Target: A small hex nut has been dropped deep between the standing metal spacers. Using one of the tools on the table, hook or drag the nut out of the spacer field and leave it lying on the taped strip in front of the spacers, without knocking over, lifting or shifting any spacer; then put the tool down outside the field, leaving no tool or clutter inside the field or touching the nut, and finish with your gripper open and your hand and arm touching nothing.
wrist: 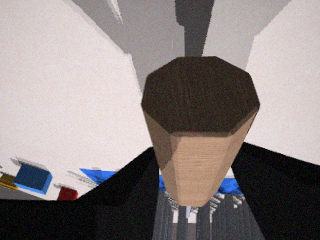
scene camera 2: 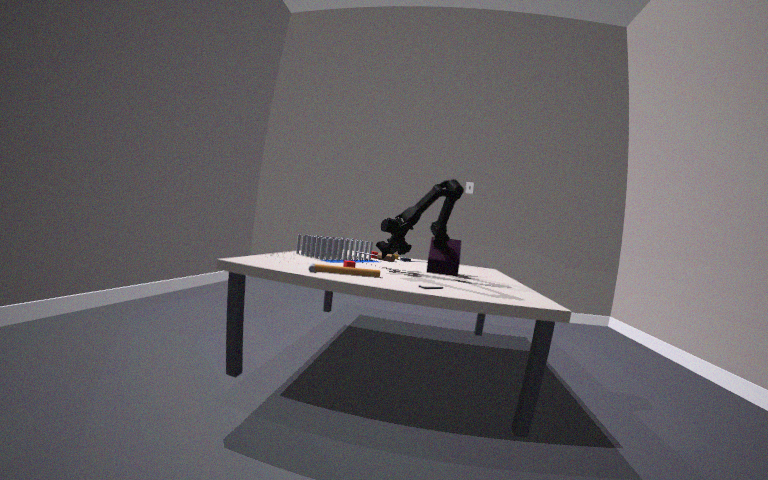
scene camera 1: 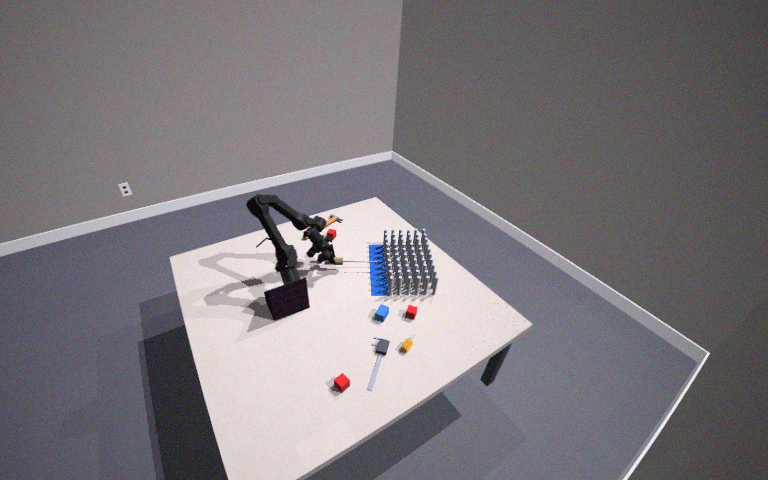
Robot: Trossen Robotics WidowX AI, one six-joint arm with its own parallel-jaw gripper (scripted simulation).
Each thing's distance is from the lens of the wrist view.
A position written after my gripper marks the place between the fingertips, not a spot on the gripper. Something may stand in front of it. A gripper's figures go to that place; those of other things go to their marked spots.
my gripper [wrist: 192, 150]: 10 cm
blue cube [wrist: 37, 180]: 42 cm
